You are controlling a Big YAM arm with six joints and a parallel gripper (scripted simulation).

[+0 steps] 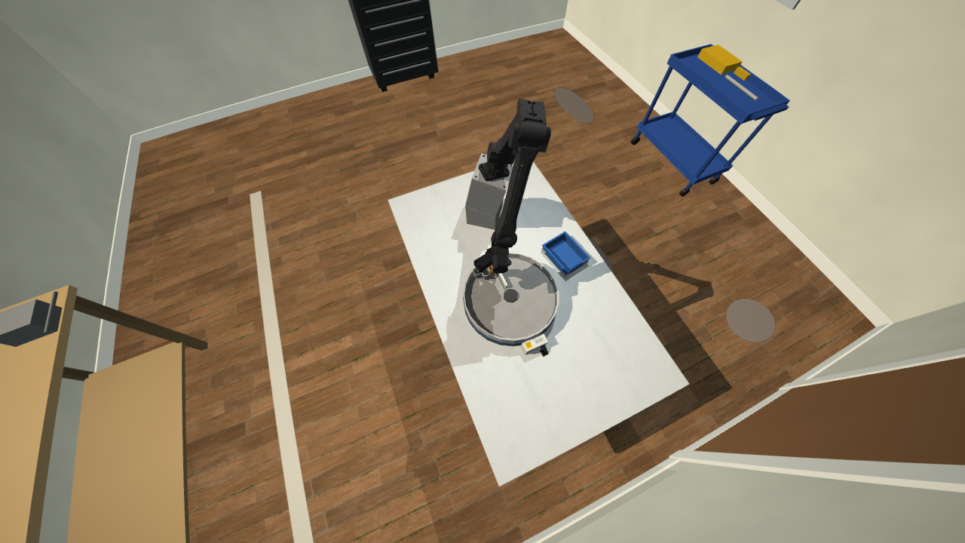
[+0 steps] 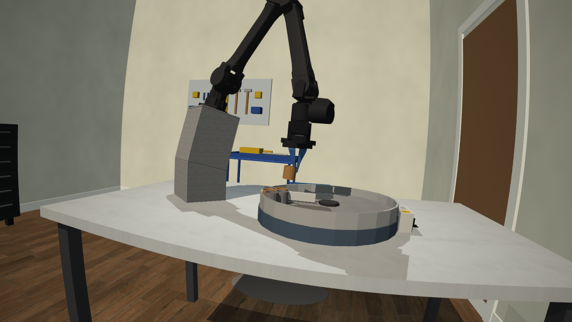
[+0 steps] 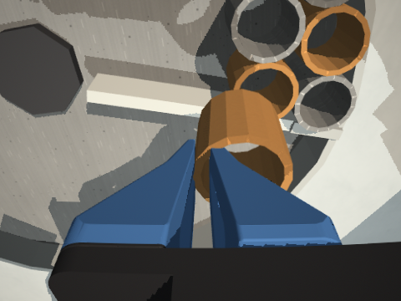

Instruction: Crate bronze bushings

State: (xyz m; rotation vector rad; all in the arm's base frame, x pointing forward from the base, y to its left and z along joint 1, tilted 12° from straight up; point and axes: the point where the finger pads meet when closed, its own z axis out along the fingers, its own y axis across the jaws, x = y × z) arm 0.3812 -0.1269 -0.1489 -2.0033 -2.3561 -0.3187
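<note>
The blue crate is 37 cm to the left of my hand, 13 cm below it and 1 cm ahead of it. From my hand the other things lie so: round grey turning table 11 cm ahead, 10 cm below, 1 cm to the left.
</note>
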